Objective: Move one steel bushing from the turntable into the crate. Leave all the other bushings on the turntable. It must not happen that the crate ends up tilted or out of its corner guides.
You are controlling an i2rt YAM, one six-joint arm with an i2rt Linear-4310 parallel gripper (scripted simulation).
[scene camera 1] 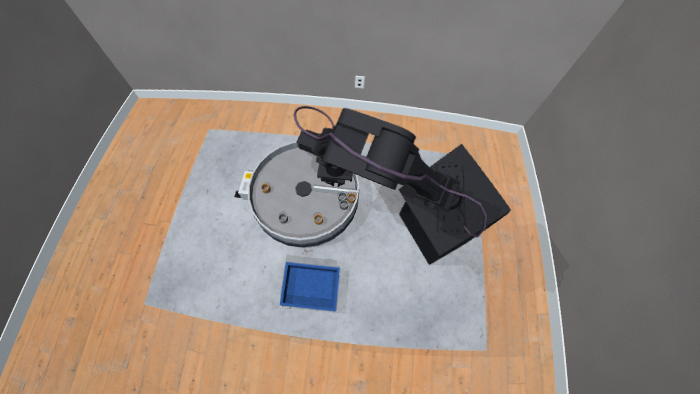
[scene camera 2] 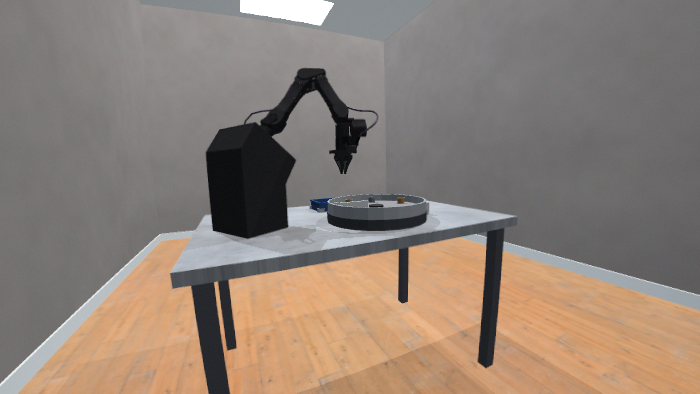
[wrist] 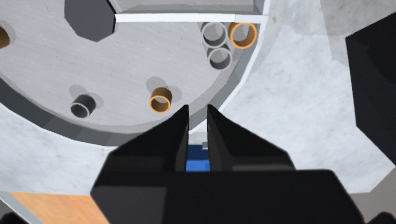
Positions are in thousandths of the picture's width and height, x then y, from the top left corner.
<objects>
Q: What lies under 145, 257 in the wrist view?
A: A round grey turntable.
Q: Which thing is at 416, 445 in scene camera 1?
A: A round grey turntable.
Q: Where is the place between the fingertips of the gripper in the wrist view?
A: At 501, 502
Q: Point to a blue crate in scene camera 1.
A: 439, 727
</objects>
